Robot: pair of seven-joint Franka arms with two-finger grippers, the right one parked.
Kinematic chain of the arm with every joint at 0, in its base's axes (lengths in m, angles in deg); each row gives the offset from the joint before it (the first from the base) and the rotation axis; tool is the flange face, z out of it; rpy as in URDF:
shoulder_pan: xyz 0 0 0.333 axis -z
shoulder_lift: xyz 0 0 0 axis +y
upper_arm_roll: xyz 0 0 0.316 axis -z
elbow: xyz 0.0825 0 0 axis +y
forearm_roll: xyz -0.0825 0 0.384 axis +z
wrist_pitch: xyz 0 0 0 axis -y
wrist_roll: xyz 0.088 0 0 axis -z
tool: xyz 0 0 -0.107 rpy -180 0 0
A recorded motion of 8 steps. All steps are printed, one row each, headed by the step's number.
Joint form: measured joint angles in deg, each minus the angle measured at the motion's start. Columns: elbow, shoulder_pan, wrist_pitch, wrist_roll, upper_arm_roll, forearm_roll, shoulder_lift.
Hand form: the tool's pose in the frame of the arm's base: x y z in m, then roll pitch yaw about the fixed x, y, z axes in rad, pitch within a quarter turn. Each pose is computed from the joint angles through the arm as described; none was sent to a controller.
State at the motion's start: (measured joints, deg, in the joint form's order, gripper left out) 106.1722 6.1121 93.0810 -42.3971 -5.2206 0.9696 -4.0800
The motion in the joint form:
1: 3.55 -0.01 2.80 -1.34 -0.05 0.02 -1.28
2: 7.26 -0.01 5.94 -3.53 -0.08 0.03 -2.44
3: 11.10 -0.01 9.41 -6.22 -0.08 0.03 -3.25
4: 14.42 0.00 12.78 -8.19 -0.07 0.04 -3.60
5: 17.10 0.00 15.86 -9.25 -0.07 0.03 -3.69
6: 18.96 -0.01 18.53 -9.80 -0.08 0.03 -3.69
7: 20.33 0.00 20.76 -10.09 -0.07 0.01 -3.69
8: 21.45 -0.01 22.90 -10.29 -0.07 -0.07 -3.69
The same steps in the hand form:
1: 0.5164 -0.0044 0.5210 -3.0327 0.1014 0.7503
2: 0.5100 -0.0040 0.5052 -3.0377 0.0915 0.7871
3: 0.5041 -0.0041 0.4857 -3.0403 0.0827 0.8323
4: 0.4996 -0.0045 0.4664 -3.0434 0.0753 0.8648
5: 0.4964 -0.0048 0.4497 -3.0492 0.0687 0.8821
6: 0.4949 -0.0049 0.4385 -3.0599 0.0594 0.8907
7: 0.4940 -0.0052 0.4306 -3.0719 0.0503 0.8945
8: 0.4937 -0.0054 0.4247 -3.0867 0.0403 0.8979

